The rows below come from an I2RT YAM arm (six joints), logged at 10 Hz.
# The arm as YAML. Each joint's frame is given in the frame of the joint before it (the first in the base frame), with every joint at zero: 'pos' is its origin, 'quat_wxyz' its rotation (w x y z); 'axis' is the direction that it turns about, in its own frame. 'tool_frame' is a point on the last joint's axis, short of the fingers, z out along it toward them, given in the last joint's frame.
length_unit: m
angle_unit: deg
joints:
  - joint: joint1
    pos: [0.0, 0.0, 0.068]
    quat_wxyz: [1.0, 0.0, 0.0, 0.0]
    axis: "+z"
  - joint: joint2
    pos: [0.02, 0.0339, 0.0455]
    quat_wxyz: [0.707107, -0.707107, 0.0, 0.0]
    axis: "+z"
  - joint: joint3
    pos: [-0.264, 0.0, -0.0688]
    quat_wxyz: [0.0, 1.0, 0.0, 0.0]
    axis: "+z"
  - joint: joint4
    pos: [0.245, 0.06, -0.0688]
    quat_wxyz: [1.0, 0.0, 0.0, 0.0]
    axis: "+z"
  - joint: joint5
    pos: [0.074, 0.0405, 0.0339]
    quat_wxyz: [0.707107, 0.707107, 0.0, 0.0]
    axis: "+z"
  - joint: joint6
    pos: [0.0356, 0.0, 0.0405]
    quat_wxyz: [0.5, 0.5, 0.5, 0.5]
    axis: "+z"
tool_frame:
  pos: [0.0, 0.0, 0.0]
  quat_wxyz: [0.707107, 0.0, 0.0, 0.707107]
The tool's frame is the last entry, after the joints.
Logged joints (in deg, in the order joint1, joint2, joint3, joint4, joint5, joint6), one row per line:
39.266, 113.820, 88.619, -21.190, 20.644, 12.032
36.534, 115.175, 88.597, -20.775, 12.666, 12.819
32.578, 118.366, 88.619, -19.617, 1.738, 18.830
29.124, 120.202, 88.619, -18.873, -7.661, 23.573
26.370, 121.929, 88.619, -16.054, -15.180, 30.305
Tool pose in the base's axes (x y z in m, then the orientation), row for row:
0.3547, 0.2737, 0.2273, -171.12, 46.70, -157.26
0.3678, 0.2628, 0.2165, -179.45, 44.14, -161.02
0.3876, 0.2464, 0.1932, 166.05, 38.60, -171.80
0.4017, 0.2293, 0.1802, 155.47, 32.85, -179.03
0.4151, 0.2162, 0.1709, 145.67, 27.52, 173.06
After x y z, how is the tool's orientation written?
As angles about the fixed x, y, z axes (roll, pitch, yaw), in degrees.
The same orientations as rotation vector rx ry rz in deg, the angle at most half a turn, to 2 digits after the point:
-21.78, 130.86, 1.19
-22.19, 134.32, 8.46
-16.12, 140.35, 20.76
-10.48, 144.30, 31.75
-2.17, 145.61, 42.62

